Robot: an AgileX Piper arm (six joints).
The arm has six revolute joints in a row. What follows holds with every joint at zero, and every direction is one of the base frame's. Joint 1 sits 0.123 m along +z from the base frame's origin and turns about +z. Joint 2 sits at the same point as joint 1 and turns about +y. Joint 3 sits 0.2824 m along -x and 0.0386 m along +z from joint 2 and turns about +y. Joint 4 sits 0.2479 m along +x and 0.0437 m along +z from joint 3 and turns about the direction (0.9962, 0, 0.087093). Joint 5 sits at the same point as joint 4 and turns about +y. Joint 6 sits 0.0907 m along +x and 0.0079 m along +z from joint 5 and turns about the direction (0.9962, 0, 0.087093). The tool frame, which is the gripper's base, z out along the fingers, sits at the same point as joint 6; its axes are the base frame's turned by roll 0, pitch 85.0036 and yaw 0 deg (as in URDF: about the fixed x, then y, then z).
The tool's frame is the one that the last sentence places.
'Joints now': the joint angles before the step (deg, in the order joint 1, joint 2, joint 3, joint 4, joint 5, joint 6). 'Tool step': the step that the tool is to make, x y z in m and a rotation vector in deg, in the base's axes. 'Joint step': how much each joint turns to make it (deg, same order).
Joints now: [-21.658, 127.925, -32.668, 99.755, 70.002, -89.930]
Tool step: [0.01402, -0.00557, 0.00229, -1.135, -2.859, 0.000]
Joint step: [-0.001, 0.001, -3.077, -0.001, 0.000, 0.000]
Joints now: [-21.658, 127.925, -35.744, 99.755, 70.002, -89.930]
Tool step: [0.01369, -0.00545, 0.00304, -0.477, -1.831, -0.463]
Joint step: [0.000, 0.000, -3.016, 0.059, 0.001, 1.229]
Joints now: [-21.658, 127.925, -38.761, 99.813, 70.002, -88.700]
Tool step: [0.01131, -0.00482, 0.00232, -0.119, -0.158, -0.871]
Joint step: [0.000, 0.001, -2.541, 0.013, -0.558, 2.439]
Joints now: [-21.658, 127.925, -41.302, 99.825, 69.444, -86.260]
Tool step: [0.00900, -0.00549, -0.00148, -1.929, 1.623, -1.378]
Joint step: [0.001, 0.001, -2.075, 0.001, -3.038, 2.576]
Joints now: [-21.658, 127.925, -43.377, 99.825, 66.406, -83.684]
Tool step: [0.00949, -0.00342, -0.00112, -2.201, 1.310, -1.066]
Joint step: [0.464, -0.001, -2.096, 0.056, -3.171, 2.208]
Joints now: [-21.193, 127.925, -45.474, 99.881, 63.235, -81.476]
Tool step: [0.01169, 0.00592, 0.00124, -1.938, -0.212, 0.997]
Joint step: [2.079, 0.000, -2.341, 0.047, -2.178, 1.263]
